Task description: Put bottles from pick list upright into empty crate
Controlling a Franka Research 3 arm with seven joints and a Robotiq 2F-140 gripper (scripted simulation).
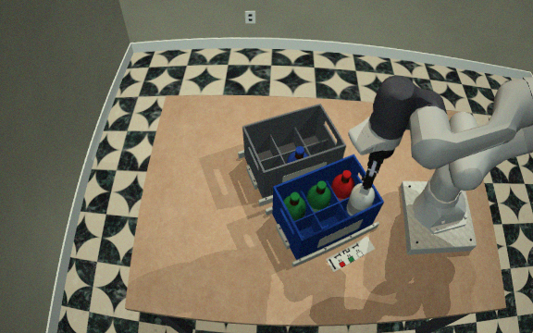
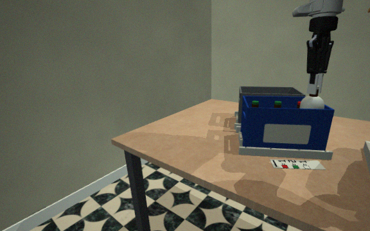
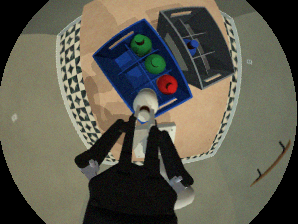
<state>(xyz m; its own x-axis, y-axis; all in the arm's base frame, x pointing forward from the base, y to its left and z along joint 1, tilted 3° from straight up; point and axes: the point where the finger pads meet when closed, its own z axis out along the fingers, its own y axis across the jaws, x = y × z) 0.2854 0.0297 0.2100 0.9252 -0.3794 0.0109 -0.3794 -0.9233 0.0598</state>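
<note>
My hand is 8 cm above the white bottle. Round my hand: blue crate (10 cm ahead, 17 cm below); then pick list (1 cm ahead, 11 cm to the left, 25 cm below); then red bottle (4 cm ahead, 8 cm to the right, 16 cm below).
</note>
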